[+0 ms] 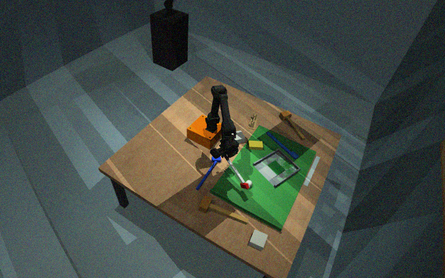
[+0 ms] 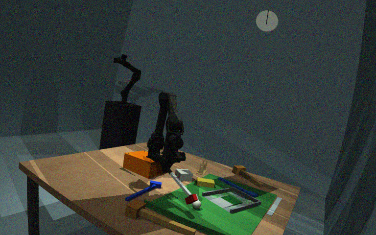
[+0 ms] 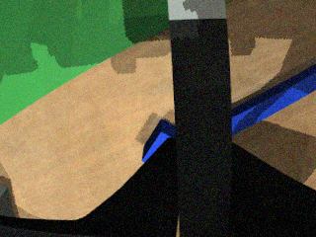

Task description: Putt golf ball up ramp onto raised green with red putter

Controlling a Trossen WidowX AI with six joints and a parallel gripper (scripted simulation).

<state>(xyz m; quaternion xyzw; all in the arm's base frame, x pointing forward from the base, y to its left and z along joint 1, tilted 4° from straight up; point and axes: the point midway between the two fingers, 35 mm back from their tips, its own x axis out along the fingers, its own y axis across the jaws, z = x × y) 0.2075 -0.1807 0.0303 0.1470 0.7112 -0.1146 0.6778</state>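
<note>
Now: the blue putter 9 cm to the right of my gripper tip, 9 cm below it and 5 cm behind it. From my gripper tip the other things lie so: yellow block (30 cm to the left, 10 cm ahead, 9 cm below); then red putter (11 cm ahead, 4 cm to the right, 1 cm below); then white golf ball (22 cm ahead, 8 cm below, 3 cm to the right).
</note>
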